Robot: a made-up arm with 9 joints. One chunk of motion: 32 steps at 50 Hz.
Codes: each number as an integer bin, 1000 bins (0 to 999) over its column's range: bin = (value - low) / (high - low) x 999, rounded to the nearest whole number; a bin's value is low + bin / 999 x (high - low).
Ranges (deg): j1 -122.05..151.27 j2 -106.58..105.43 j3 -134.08..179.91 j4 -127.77..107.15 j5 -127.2..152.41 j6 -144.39..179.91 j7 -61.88..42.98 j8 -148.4..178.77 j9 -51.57..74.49
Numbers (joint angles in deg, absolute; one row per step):
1: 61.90 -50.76 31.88 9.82 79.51 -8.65 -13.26 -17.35 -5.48
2: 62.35 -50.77 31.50 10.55 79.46 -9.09 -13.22 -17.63 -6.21
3: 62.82 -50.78 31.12 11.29 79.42 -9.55 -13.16 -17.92 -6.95
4: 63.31 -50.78 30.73 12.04 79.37 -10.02 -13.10 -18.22 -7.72
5: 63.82 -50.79 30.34 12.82 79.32 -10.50 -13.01 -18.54 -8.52
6: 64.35 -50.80 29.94 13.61 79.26 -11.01 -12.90 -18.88 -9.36
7: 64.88 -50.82 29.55 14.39 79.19 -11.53 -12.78 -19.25 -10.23
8: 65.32 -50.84 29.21 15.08 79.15 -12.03 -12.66 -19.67 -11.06
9: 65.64 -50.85 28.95 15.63 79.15 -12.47 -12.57 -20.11 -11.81
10: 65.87 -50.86 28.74 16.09 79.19 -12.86 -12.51 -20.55 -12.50
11: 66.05 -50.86 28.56 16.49 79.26 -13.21 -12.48 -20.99 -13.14
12: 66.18 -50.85 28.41 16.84 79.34 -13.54 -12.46 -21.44 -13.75
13: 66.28 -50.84 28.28 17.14 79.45 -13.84 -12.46 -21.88 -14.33
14: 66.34 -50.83 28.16 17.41 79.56 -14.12 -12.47 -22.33 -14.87
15: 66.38 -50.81 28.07 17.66 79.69 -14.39 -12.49 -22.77 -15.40
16: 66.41 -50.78 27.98 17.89 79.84 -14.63 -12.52 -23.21 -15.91
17: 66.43 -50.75 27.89 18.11 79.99 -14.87 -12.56 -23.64 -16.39
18: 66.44 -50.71 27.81 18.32 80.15 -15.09 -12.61 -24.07 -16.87
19: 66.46 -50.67 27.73 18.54 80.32 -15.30 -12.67 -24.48 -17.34
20: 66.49 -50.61 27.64 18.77 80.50 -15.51 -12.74 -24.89 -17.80
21: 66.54 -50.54 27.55 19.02 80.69 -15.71 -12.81 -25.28 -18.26
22: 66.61 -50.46 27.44 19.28 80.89 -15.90 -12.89 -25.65 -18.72
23: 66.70 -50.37 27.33 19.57 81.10 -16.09 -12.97 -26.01 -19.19
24: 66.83 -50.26 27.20 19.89 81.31 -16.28 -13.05 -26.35 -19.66
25: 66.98 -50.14 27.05 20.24 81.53 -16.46 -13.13 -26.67 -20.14
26: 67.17 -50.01 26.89 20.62 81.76 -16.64 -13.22 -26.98 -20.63
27: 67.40 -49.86 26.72 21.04 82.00 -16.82 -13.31 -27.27 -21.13
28: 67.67 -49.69 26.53 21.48 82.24 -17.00 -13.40 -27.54 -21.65
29: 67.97 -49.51 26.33 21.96 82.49 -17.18 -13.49 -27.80 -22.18
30: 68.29 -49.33 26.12 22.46 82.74 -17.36 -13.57 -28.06 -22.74
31: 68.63 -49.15 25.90 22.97 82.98 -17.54 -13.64 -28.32 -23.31
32: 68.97 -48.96 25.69 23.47 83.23 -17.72 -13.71 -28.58 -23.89
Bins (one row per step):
1: 672 263 528 585 739 418 463 400 365
2: 674 263 527 588 738 417 464 399 359
3: 676 263 526 591 738 415 464 398 354
4: 678 263 524 595 738 414 465 397 348
5: 679 263 523 598 738 412 466 397 341
6: 681 263 522 601 738 411 467 395 335
7: 683 263 521 605 737 409 468 394 328
8: 685 263 520 607 737 408 469 393 321
9: 686 263 519 610 737 406 470 392 315
10: 687 263 518 612 737 405 470 390 310
11: 688 263 517 613 738 404 471 389 305
12: 688 263 517 615 738 403 471 388 300
13: 688 263 517 616 738 402 471 386 295
14: 689 263 516 617 739 401 471 385 291
15: 689 263 516 618 739 400 471 384 287
16: 689 263 516 619 740 400 470 382 283
17: 689 263 515 620 740 399 470 381 279
18: 689 263 515 621 741 398 469 380 275
19: 689 263 515 622 741 398 469 378 271
20: 689 264 515 623 742 397 468 377 268
21: 689 264 514 624 743 396 467 376 264
22: 690 264 514 625 743 396 467 375 260
23: 690 265 514 627 744 395 466 374 257
24: 690 265 513 628 745 395 465 373 253
25: 691 266 513 629 746 394 464 372 249
26: 692 267 512 631 747 394 464 371 245
27: 692 267 512 633 747 393 463 370 241
28: 693 268 511 635 748 392 462 369 237
29: 695 269 510 637 749 392 461 368 233
30: 696 270 510 639 750 391 460 367 228
31: 697 271 509 641 751 391 460 367 224
32: 698 272 508 643 752 390 459 366 219

